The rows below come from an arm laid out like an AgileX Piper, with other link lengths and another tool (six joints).
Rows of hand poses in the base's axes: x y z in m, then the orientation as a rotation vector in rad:
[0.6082, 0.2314, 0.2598, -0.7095, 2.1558, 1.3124]
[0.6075, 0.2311, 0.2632, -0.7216, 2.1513, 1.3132]
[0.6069, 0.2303, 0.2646, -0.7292, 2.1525, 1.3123]
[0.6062, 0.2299, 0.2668, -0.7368, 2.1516, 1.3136]
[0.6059, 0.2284, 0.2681, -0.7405, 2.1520, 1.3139]
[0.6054, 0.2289, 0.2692, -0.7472, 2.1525, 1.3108]
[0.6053, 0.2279, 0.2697, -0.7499, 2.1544, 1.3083]
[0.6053, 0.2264, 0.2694, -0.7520, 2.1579, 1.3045]
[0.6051, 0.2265, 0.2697, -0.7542, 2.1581, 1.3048]
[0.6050, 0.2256, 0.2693, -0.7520, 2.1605, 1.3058]
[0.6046, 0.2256, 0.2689, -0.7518, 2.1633, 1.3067]
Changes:
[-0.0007, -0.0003, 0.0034, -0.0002, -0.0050, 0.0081]
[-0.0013, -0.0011, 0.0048, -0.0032, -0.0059, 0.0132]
[-0.0020, -0.0015, 0.0070, -0.0040, -0.0072, 0.0189]
[-0.0023, -0.0030, 0.0083, -0.0050, -0.0073, 0.0217]
[-0.0028, -0.0025, 0.0094, -0.0084, -0.0097, 0.0252]
[-0.0029, -0.0035, 0.0099, -0.0113, -0.0101, 0.0264]
[-0.0029, -0.0050, 0.0096, -0.0155, -0.0098, 0.0268]
[-0.0031, -0.0049, 0.0099, -0.0160, -0.0099, 0.0285]
[-0.0032, -0.0058, 0.0095, -0.0163, -0.0072, 0.0277]
[-0.0036, -0.0058, 0.0091, -0.0173, -0.0047, 0.0283]

